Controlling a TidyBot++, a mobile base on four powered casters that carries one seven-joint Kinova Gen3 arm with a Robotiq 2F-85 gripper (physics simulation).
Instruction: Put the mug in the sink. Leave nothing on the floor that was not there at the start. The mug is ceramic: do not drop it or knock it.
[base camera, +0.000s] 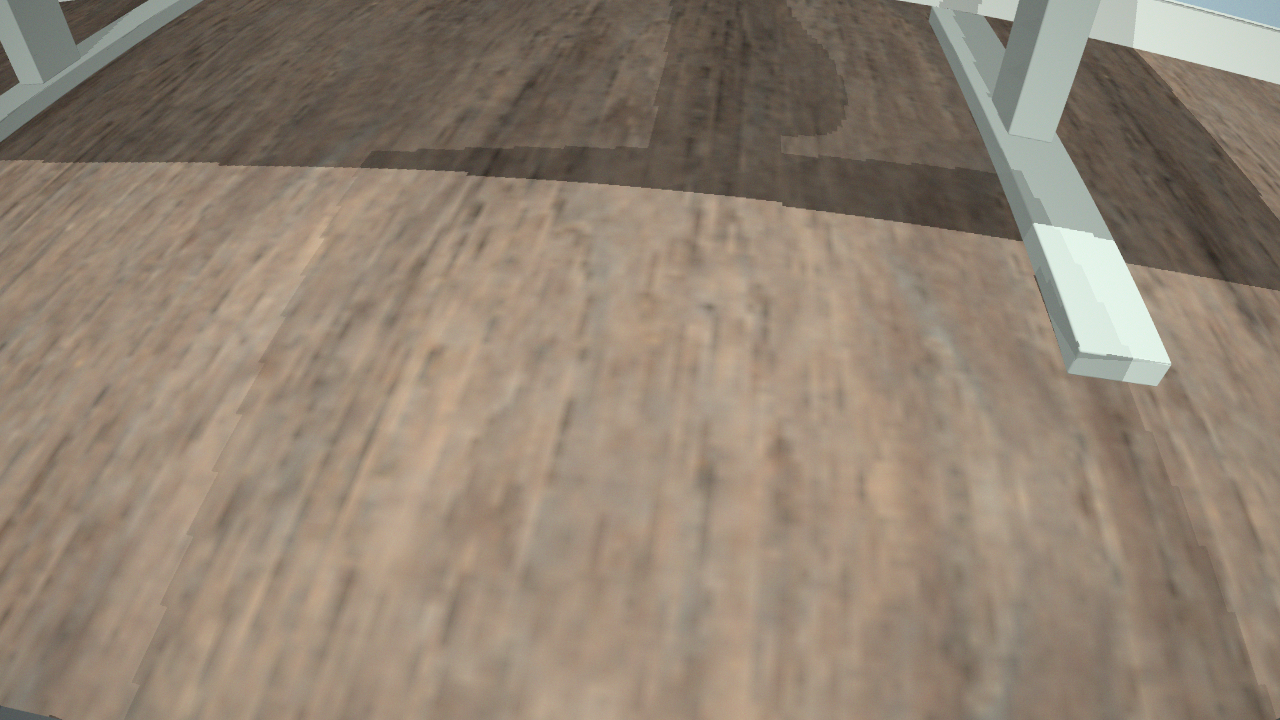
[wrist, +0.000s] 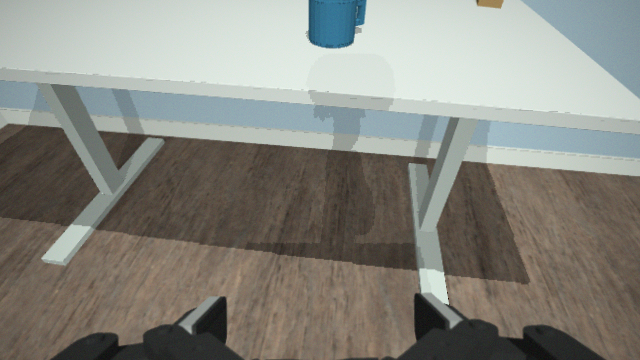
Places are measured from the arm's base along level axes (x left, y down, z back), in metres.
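Pixels of known places: gripper, between the fingertips: (wrist: 320, 316).
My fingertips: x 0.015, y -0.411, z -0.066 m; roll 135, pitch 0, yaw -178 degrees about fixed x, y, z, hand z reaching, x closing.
Ahead of a thing's pixels: the offset from my fingertips to its top centre. "spot": to the spot under its first point. Level surfaces: height alone.
A blue mug @[spot: dz -0.554, dx -0.027, dy +0.044 m] (wrist: 331, 24) stands upright on the white table @[dy +0.088 m] (wrist: 175, 47), near the top edge of the wrist view and a little back from the table's front edge. Its handle points to the right; its top is cut off by the view. My gripper (wrist: 320, 316) is open and empty, apart from the mug, with floor showing between its fingers. The sink does not show in either view.
The table's right leg and foot (base camera: 1099, 300) (wrist: 433, 285) stand on the floor at the right. Its left foot (wrist: 70, 246) shows at the left. An orange-brown object @[spot: dz -0.871, dx -0.461, dy +0.078 m] (wrist: 490, 3) is partly visible at the table's back right. A blue wall stands behind.
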